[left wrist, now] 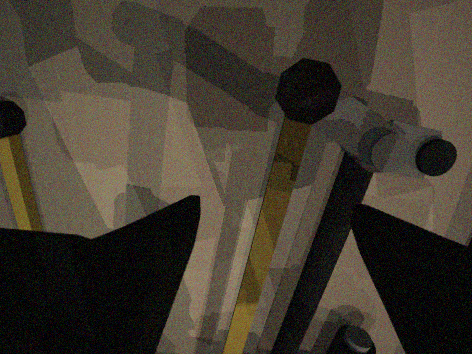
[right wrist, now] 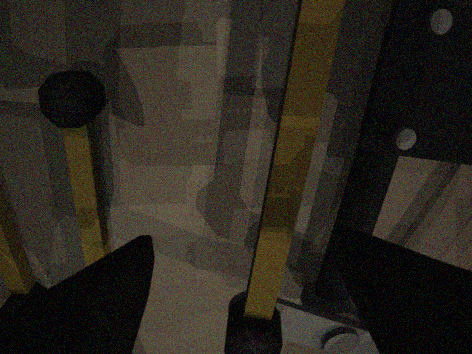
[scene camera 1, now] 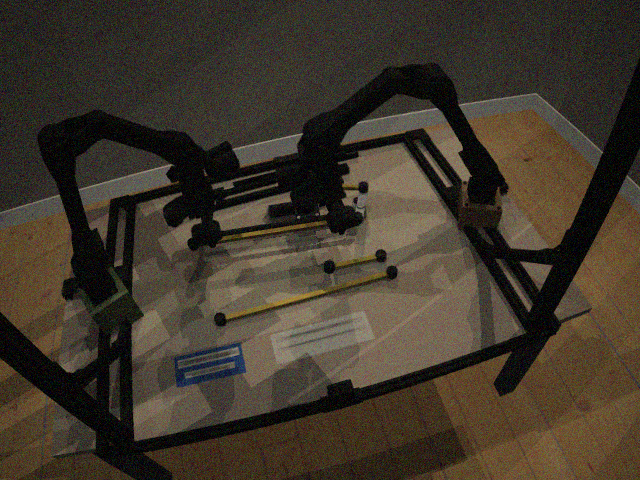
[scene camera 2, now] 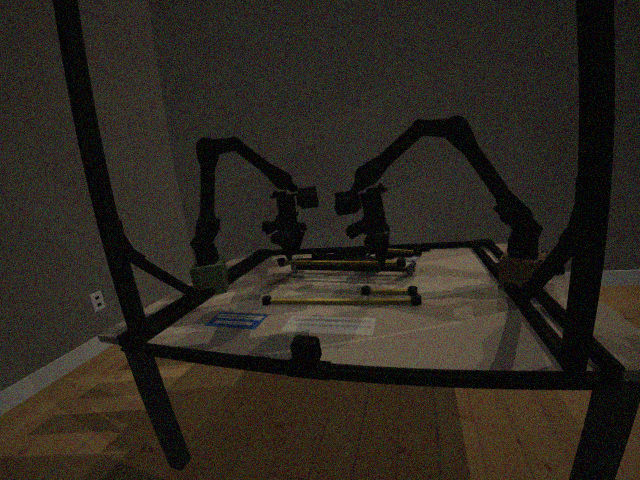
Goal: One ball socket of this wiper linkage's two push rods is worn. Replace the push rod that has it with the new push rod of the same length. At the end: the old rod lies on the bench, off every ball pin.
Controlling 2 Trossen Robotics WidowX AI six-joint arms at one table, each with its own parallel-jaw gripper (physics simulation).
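The linkage's long yellow push rod [scene camera 1: 279, 230] [scene camera 2: 336, 263] [left wrist: 260, 240] [right wrist: 295, 150] lies beside a dark bar. Its short push rod [scene camera 1: 352, 187] shows partly behind the right arm. The new long rod [scene camera 1: 305, 297] [scene camera 2: 341, 300] and new short rod [scene camera 1: 356, 260] [scene camera 2: 387, 290] lie on the bench in front. My left gripper [scene camera 2: 289, 256] [left wrist: 276, 209] is open over the mounted long rod near its left socket [left wrist: 307, 90]; the rod passes between its fingertips in view. My right gripper [scene camera 2: 381, 264] [right wrist: 244, 242] is open over that rod near its right socket [right wrist: 253, 330]. Socket wear cannot be made out.
A blue marked panel [scene camera 1: 211, 381] and a pale marked panel [scene camera 1: 281, 353] lie toward the front. A crank pin [left wrist: 436, 156] stands beside the left socket. A dark bracket [right wrist: 425, 75] is close beside the right gripper. Black frame rails [scene camera 1: 439, 373] edge the bench.
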